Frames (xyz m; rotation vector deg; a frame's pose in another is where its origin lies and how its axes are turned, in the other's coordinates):
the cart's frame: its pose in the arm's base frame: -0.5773 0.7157 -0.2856 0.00 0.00 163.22
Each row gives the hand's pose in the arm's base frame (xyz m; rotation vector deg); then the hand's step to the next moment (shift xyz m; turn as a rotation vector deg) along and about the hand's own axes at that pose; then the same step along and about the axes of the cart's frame.
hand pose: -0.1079 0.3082 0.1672 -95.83 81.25 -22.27
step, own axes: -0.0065 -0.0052 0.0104 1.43 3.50 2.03
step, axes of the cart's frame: -0.0055 -0.0121 0.0001 0.23 0.39 -4.27
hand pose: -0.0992 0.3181 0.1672 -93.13 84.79 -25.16
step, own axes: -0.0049 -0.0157 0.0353 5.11 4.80 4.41
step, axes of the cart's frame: -0.0290 -0.0253 -0.0061 -2.22 2.22 -7.67
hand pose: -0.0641 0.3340 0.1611 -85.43 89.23 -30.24
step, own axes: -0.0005 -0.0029 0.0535 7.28 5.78 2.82
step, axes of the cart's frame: -0.0392 -0.0267 -0.0250 -1.36 4.87 -8.29
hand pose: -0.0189 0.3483 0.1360 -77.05 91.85 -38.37
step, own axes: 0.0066 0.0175 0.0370 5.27 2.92 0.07
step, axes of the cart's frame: -0.0227 -0.0105 -0.0330 -0.04 4.45 -4.07
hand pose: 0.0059 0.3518 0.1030 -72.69 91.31 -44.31
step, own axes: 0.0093 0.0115 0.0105 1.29 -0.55 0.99
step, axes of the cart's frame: -0.0063 0.0034 -0.0167 -1.41 0.95 -0.24
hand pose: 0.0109 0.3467 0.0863 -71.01 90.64 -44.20
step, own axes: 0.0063 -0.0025 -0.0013 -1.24 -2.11 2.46
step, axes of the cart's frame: -0.0014 0.0067 0.0008 -2.74 -1.62 1.38
